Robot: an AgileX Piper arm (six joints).
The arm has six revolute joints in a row. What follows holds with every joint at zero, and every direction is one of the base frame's. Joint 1 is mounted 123 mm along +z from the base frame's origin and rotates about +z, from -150 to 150 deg. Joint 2 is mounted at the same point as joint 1 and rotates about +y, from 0 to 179.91 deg. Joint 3 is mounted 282.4 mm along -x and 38.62 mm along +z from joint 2 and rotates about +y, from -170 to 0 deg. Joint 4 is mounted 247.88 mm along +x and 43.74 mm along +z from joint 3 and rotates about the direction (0.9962, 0, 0.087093), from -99.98 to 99.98 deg. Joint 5 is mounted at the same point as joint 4 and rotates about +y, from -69.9 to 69.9 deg. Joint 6 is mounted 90.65 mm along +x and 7.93 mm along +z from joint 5 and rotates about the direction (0.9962, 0, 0.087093), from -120 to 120 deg. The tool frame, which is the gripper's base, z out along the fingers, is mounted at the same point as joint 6; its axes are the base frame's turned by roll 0, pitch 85 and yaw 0 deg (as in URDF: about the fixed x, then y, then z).
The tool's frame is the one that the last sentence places.
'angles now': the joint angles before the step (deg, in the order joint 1, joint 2, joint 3, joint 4, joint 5, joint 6). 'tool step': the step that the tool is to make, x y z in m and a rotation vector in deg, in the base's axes. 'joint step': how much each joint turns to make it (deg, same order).
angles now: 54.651 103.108 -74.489 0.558 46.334 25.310
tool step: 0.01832 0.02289 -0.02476 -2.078 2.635 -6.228
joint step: 0.000 8.063 -6.555 -1.455 1.731 7.192
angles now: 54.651 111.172 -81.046 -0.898 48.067 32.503
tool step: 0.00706 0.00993 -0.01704 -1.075 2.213 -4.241
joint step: 0.000 4.139 -2.806 0.000 0.876 4.393
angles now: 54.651 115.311 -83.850 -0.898 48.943 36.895
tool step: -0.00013 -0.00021 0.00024 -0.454 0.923 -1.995
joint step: 0.000 0.182 -0.449 0.000 1.196 2.040
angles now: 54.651 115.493 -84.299 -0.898 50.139 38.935
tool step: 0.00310 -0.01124 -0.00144 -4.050 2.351 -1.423
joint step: -1.161 0.001 -0.002 -0.576 4.668 0.438
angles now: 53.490 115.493 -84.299 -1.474 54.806 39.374
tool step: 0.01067 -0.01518 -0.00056 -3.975 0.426 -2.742
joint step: -2.033 0.001 0.000 -2.477 3.481 1.670
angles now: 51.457 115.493 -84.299 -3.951 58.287 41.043
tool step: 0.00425 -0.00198 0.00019 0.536 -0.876 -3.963
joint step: -0.491 0.001 0.000 -0.867 -0.715 3.933
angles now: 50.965 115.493 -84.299 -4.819 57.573 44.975
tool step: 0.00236 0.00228 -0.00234 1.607 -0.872 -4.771
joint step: 0.001 0.387 0.001 -0.409 -1.817 5.148
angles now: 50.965 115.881 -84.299 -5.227 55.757 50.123
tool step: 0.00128 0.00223 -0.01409 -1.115 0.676 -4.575
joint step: 0.226 2.075 -0.105 -0.930 -0.243 5.309
